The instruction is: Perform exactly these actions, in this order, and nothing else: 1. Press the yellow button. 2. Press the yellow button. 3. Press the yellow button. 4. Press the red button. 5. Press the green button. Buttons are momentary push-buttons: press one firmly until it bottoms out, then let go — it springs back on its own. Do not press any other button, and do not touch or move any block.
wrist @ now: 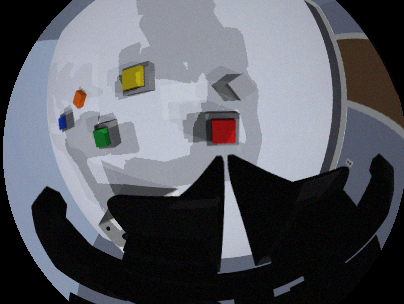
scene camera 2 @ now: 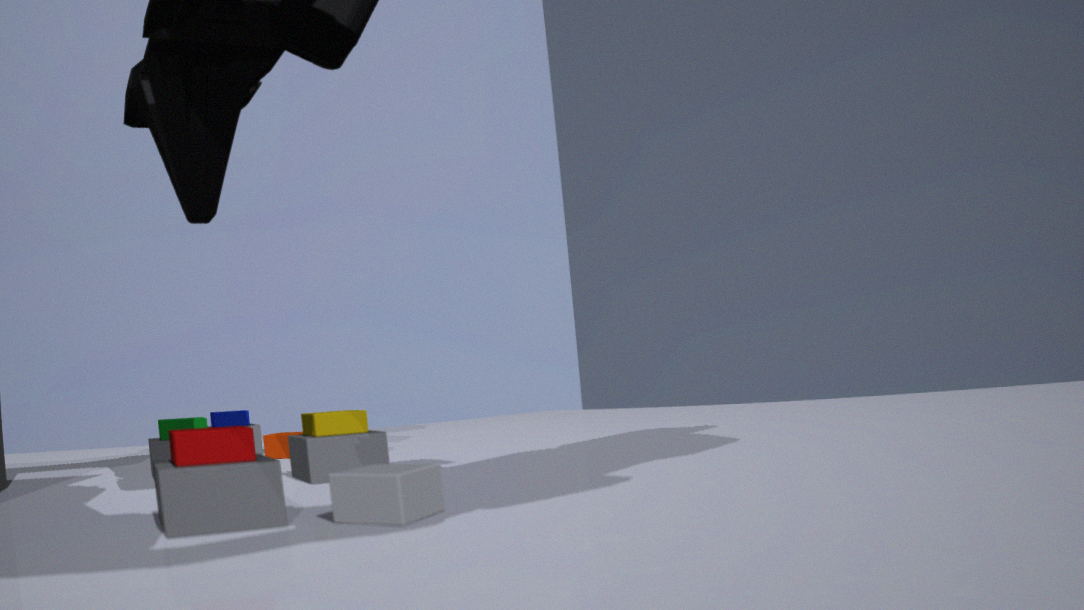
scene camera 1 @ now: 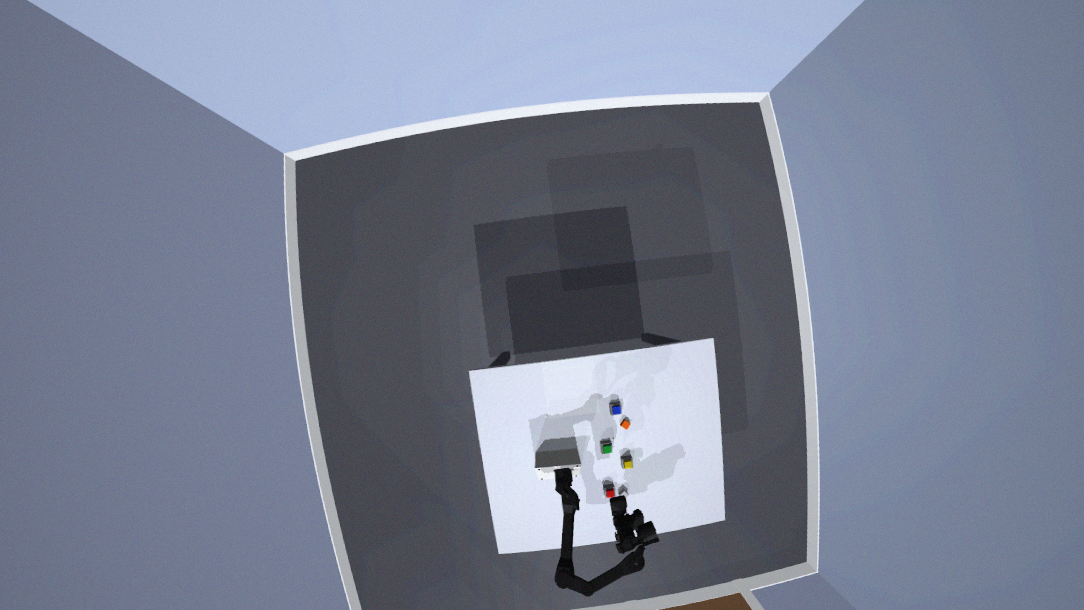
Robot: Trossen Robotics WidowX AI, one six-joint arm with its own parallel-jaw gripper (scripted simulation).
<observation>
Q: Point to a red button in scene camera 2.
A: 200, 446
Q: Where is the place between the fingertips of the gripper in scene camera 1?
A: At 615, 504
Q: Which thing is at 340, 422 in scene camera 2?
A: A yellow button.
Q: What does the gripper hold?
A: Nothing.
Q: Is the gripper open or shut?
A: Shut.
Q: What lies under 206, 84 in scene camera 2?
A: The gripper.
</observation>
